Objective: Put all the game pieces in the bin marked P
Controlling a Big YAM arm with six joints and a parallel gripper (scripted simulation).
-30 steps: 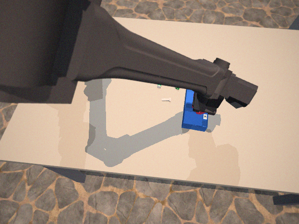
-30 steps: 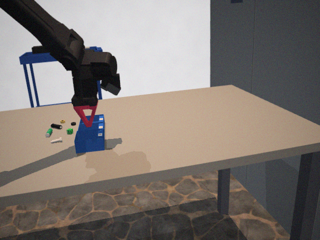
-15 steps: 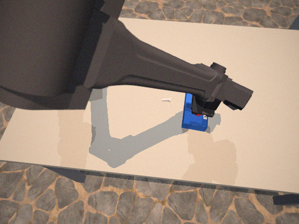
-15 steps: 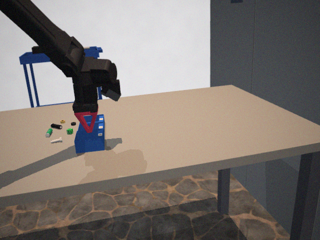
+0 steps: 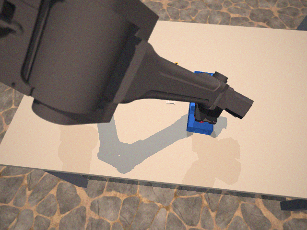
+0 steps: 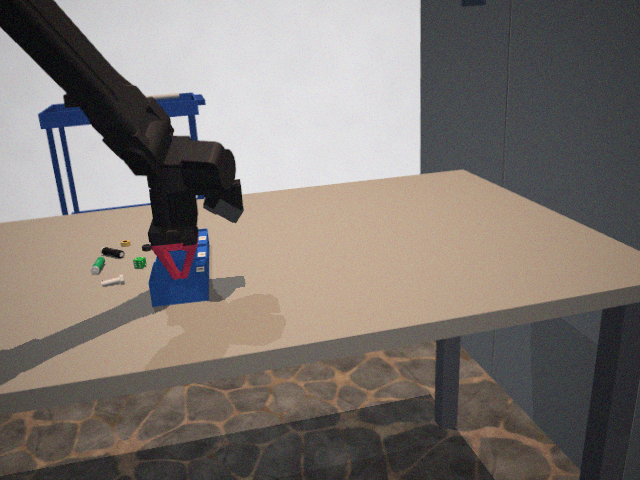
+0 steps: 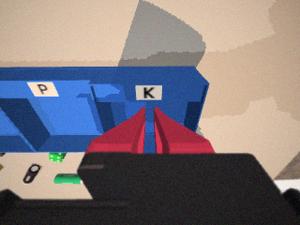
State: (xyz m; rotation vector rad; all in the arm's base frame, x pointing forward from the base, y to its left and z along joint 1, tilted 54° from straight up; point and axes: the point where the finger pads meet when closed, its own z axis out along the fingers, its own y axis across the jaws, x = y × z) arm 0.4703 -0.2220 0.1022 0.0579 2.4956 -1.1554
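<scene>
Now: the blue bin 80 mm to the left of my hand, 20 mm ahead of it and 10 mm below it. Round my hand: bolt: 90 mm behind, 80 mm to the left, 20 mm below; then green die: 140 mm to the left, 50 mm behind, 20 mm below; then green battery: 170 mm to the left, 120 mm behind, 20 mm below.
</scene>
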